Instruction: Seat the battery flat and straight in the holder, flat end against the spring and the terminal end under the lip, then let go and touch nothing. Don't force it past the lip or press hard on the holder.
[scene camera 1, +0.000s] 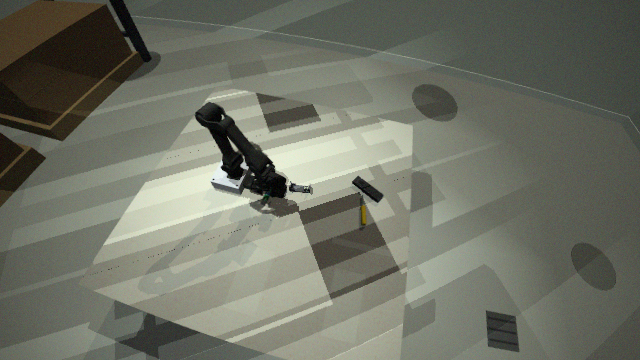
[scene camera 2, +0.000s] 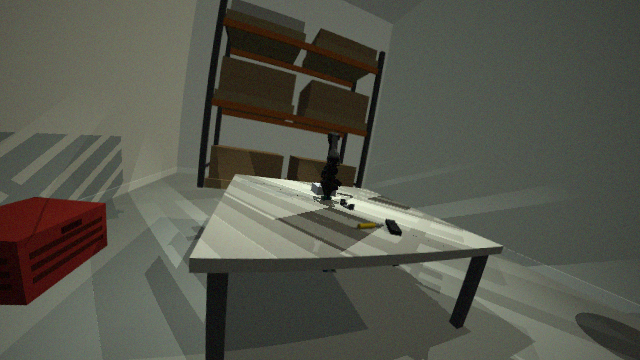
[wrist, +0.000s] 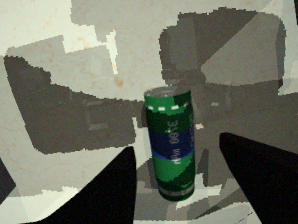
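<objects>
The gripper (wrist: 177, 146) is 10 cm from the lens, and a battery (wrist: 169, 110) lies 8 cm from the lens.
</objects>
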